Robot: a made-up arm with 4 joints.
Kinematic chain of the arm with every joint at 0, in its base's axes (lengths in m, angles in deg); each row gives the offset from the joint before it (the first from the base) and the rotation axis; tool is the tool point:
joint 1: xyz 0 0 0.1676 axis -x
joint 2: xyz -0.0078 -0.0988 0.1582 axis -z
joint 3: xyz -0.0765 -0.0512 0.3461 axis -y
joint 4: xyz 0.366 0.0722 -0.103 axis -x
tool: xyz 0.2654 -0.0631 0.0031
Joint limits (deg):
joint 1: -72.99..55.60
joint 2: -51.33..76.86
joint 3: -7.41..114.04
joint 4: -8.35..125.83
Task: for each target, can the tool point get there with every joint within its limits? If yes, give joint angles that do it. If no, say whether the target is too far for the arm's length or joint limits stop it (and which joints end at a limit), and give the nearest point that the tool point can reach.
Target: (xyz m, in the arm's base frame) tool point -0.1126 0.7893 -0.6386
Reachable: no: joint limits stop it (at a limit: joint 1, joint 2, joint 3, joint 4) | nearest point 0.2841 0.5099 0.0772 | short by 0.865 m
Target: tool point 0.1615 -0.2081 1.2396
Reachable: yes | joints -7.14 -18.15 73.02 35.65
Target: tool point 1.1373 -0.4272 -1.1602
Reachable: no: too far | nearest point 0.3523 -0.4713 -0.2178 | short by 1.227 m
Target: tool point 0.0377 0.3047 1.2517
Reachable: yes | joints 19.36 -24.45 82.01 73.13
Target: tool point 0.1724 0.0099 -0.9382
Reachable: no: joint limits stop it (at a limit: joint 1, joint 3, joint 4) | nearest point 0.0917 -0.4842 -0.3396 | short by 0.780 m
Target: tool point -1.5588 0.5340 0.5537
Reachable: no: too far | nearest point -0.3057 0.8584 0.8560 | short by 1.329 m
